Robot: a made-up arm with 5 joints.
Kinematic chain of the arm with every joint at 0, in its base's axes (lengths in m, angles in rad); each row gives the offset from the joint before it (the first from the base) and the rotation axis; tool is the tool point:
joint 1: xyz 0 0 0.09 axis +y
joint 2: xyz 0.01 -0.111 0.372 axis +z
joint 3: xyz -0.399 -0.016 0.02 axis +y
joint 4: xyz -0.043 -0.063 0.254 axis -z
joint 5: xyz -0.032 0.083 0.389 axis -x
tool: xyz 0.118 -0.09 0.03
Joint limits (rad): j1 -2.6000..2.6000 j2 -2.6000..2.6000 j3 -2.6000..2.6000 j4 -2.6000..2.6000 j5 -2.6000..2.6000
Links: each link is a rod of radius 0.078 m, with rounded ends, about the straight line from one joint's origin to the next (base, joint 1, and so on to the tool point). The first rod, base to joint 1, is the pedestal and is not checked.
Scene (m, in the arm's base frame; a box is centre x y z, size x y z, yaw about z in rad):
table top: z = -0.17
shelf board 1: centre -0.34 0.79 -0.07 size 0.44 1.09 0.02 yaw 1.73
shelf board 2: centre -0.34 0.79 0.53 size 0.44 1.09 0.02 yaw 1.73
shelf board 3: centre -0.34 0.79 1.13 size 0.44 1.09 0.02 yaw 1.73
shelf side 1: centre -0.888 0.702 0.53 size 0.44 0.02 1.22 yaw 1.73
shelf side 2: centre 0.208 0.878 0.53 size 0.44 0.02 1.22 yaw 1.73
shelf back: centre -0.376 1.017 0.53 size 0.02 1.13 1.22 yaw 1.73
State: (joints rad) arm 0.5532 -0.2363 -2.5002 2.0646 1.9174
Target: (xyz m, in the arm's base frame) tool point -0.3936 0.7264 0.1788
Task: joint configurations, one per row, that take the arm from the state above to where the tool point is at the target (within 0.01 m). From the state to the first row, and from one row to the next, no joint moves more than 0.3 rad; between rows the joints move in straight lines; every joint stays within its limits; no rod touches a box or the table.
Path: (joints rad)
1: 0.5484 -0.5169 -2.4882 2.0301 1.9163
2: 0.5435 -0.7975 -2.4762 1.9956 1.9151
3: 0.5387 -1.0781 -2.4641 1.9611 1.9140
4: 0.5339 -1.3587 -2.4521 1.9266 1.9128

